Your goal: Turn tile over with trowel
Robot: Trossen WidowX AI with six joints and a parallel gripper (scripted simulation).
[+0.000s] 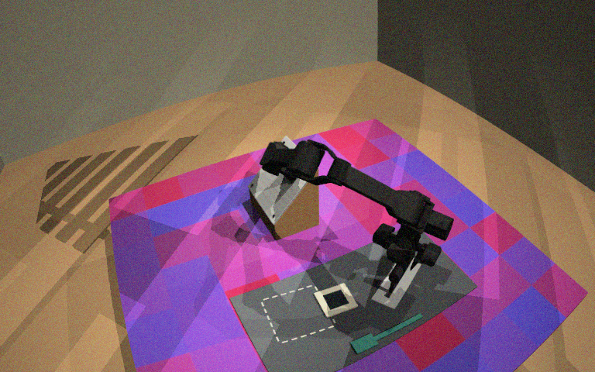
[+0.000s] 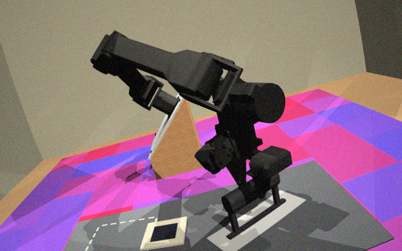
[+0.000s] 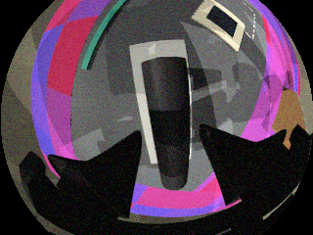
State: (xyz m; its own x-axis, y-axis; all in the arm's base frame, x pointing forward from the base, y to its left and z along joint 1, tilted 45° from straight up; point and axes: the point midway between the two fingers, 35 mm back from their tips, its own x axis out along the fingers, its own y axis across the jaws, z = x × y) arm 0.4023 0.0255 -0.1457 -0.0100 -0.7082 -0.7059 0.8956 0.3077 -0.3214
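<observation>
Now: gripper tip 13 cm to the left of the grey mat and 8 cm above it. The rest, counted from my gripper tip: tile (19 cm to the right, 6 cm below, 3 cm behind); green trowel (15 cm to the right, 14 cm ahead, 6 cm below).
</observation>
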